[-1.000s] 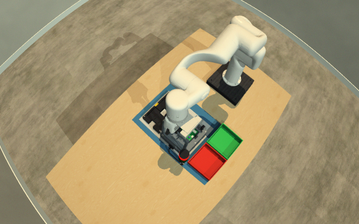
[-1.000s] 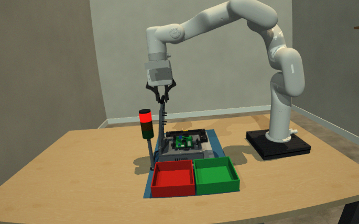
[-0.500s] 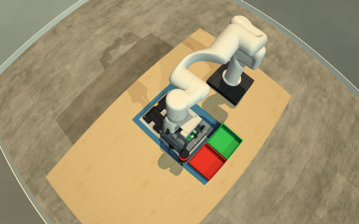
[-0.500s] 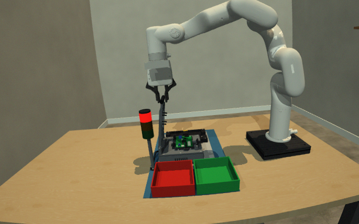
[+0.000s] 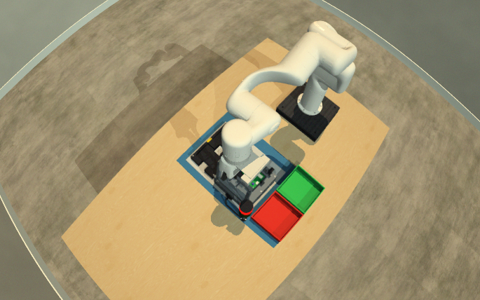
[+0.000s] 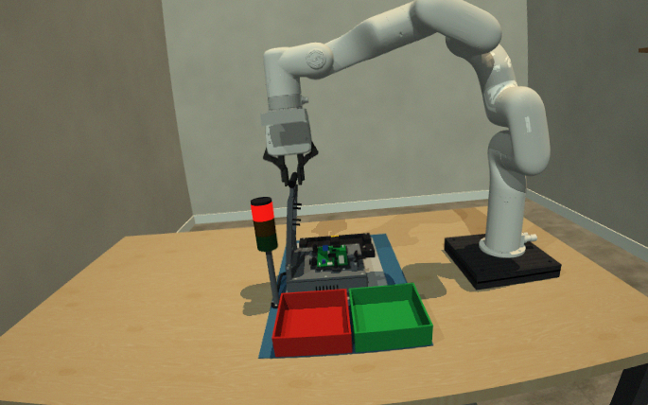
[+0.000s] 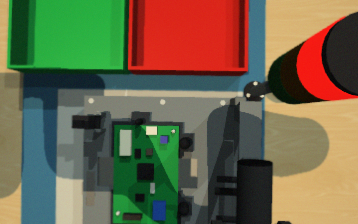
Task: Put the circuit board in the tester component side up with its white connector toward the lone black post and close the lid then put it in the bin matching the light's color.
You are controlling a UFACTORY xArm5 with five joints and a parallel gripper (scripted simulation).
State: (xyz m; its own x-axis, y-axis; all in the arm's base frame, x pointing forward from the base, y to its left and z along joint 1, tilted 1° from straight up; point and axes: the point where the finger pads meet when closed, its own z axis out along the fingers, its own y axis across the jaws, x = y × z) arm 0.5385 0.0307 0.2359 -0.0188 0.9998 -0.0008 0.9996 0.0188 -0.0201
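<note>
The green circuit board lies 210 mm below my hand and 70 mm behind it. Also, from my hand: green bin 270 mm below, 200 mm to the left, 180 mm behind; tester lid 100 mm below, 10 mm ahead; red bin 270 mm below, 200 mm to the left, 30 mm behind.
</note>
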